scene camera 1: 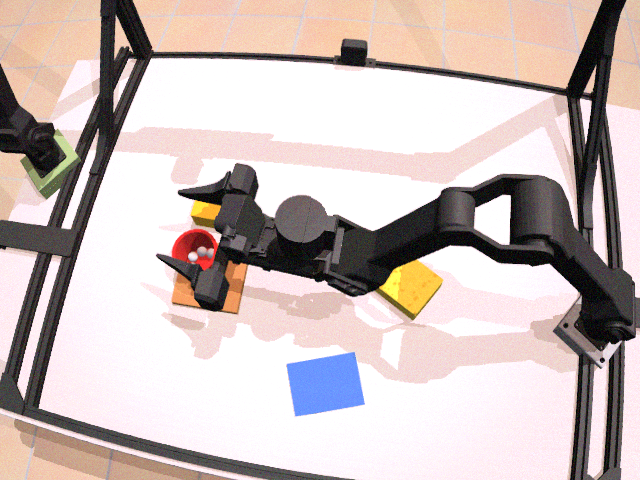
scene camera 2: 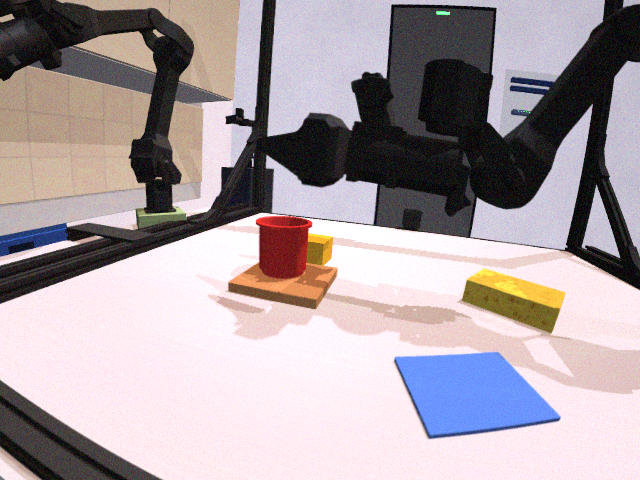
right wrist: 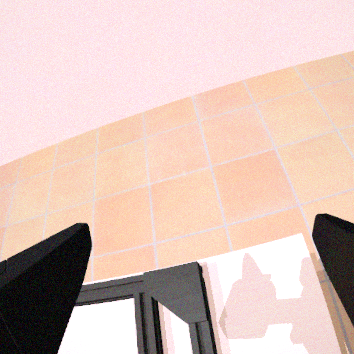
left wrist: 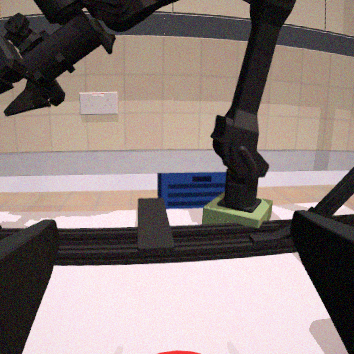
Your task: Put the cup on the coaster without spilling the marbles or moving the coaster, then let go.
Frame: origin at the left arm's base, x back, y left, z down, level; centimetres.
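Seen in the pictures: left gripper, fingertip midpoint: (scene camera 1: 167,223) (scene camera 2: 277,144) (left wrist: 176,227); right gripper, fingertip midpoint: (right wrist: 202,230); left arm's base, link origin: (scene camera 1: 598,323); right arm's base, link origin: (scene camera 1: 47,158) (scene camera 2: 159,210) (left wrist: 239,202).
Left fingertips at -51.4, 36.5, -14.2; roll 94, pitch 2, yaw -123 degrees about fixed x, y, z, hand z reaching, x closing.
Note:
Offsets run from my left fingertips to a thing's top centre, as dx, dy, dz. "spot": to the spot under its first point.
The red cup @[+0.9, -0.9, +9.3] (scene camera 1: 192,238) (scene camera 2: 283,250) stands upright on the orange-brown wooden coaster @[+2.3, -0.8, +15.8] (scene camera 1: 235,292) (scene camera 2: 309,290). Part of its rim @[spot: -2.0, +0.7, +9.3] (left wrist: 179,352) shows at the bottom of the left wrist view. White marbles @[-0.8, -2.1, +13.6] (scene camera 1: 201,252) lie inside the cup in scene camera 1. My left gripper (scene camera 1: 168,224) (scene camera 2: 262,144) (left wrist: 176,227) is open and empty, above the cup and clear of its rim. Its fingers and body hide part of the coaster in scene camera 1. My right gripper (right wrist: 202,230) is open and empty, raised away from the cup and coaster.
A yellow block @[-4.9, -8.7, +13.4] (scene camera 1: 205,212) (scene camera 2: 320,249) is close behind the cup. A yellow sponge-like block @[+23.2, -20.5, +14.1] (scene camera 1: 413,288) (scene camera 2: 511,299) lies under the left arm in scene camera 1. A flat blue square @[spot: +26.6, -1.9, +16.7] (scene camera 1: 325,383) (scene camera 2: 475,393) lies near the front. Black frame rails (scene camera 1: 248,55) edge the table.

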